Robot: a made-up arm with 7 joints. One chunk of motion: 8 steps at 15 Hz.
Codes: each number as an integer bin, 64 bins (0 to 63) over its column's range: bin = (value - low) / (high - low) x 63, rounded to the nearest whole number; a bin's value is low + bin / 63 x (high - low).
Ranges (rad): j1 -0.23..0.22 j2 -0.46..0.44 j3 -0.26..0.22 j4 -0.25..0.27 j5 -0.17..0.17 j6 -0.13..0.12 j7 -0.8..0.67
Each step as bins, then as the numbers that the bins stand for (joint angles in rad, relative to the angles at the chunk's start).
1 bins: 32 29 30 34 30 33 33
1 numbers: -0.0014 -0.0457 -0.0314 0.0306 -0.0081 0.0010 -0.0300
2 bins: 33 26 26 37 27 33 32
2 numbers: 0.0057 -0.0886 -0.0619 0.0554 -0.0243 0.0010 -0.0533
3 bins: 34 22 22 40 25 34 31
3 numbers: 0.0129 -0.1457 -0.0924 0.0802 -0.0351 0.0049 -0.0767
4 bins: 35 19 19 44 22 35 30
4 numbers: 0.0200 -0.1886 -0.1152 0.1132 -0.0513 0.0089 -0.1000
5 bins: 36 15 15 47 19 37 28
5 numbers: 0.0271 -0.2457 -0.1457 0.1379 -0.0675 0.0168 -0.1467
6 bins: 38 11 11 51 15 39 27
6 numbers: 0.0414 -0.3029 -0.1762 0.1710 -0.0890 0.0248 -0.1700
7 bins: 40 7 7 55 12 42 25
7 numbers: 0.0557 -0.3600 -0.2067 0.2040 -0.1052 0.0367 -0.2167
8 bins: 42 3 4 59 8 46 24
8 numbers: 0.0700 -0.4171 -0.2295 0.2370 -0.1268 0.0525 -0.2400
